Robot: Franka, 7 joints.
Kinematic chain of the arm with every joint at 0, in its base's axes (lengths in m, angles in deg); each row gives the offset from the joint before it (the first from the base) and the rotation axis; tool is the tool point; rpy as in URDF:
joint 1: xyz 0 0 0.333 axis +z
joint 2: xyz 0 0 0 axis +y
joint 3: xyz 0 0 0.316 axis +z
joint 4: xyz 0.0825 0 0 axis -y
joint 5: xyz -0.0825 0 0.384 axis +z
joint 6: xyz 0 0 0 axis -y
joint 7: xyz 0.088 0 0 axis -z
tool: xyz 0 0 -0.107 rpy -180 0 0
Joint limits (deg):
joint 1: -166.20..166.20
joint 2: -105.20..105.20
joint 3: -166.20..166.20
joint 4: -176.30..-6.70
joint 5: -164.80..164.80
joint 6: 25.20..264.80
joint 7: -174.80..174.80
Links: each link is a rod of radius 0.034 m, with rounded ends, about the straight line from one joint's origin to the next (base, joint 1, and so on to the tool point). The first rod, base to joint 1, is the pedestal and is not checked.
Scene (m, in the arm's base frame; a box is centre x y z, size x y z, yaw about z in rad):
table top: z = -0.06
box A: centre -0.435 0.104 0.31 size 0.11 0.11 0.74 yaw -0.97
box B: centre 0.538 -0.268 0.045 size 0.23 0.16 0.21 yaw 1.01
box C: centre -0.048 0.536 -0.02 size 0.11 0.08 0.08 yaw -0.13
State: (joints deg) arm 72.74 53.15 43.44 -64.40 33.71 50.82 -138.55
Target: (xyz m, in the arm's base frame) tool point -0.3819 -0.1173 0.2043
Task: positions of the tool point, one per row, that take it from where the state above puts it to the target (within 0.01 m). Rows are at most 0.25 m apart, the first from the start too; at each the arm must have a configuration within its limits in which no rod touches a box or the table.
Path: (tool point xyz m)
1: -0.0077 0.6175 0.3528
2: 0.1708 0.5709 0.3213
3: 0.3259 0.4699 0.2956
4: 0.4389 0.3251 0.2761
5: 0.4961 0.1541 0.2628
6: 0.4919 -0.0210 0.2554
7: 0.4298 -0.1780 0.2534
8: 0.3214 -0.2974 0.2556
9: 0.1762 -0.3354 0.1222
10: 0.0004 -0.3148 0.0469
11: -0.1686 -0.2527 0.0422
12: -0.3011 -0.1773 0.1020
13: -0.3819 -0.1173 0.2043

